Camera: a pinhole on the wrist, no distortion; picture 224 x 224 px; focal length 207.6 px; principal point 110.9 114.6 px. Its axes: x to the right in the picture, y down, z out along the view. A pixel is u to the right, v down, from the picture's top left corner.
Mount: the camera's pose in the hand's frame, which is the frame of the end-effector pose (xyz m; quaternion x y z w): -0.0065 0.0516 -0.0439 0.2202 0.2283 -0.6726 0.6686
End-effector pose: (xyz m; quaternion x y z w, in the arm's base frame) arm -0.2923 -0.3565 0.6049 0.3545 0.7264 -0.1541 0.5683
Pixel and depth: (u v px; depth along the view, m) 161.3 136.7 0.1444
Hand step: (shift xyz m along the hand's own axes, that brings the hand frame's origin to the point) 0.0099 -0.0633 0.0502
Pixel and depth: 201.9 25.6 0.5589
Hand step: -0.2432 -0.4799 0.2582
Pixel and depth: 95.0 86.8 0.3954
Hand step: -0.0556 -0.1620 0.2908
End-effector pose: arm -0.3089 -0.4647 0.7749 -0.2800 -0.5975 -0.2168 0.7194
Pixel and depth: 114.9 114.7 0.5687
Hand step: -0.0012 -0.2993 0.4038
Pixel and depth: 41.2 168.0 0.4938
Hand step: 0.1265 -0.1132 0.4487
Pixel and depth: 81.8 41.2 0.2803
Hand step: -0.1027 -0.0855 0.2049
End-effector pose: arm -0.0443 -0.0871 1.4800 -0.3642 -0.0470 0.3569 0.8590
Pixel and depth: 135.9 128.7 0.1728
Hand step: 0.0066 -0.0690 0.0815
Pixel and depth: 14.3 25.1 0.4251
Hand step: -0.1841 -0.0458 0.4170
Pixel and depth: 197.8 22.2 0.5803
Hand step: -0.2617 -0.4911 0.2768
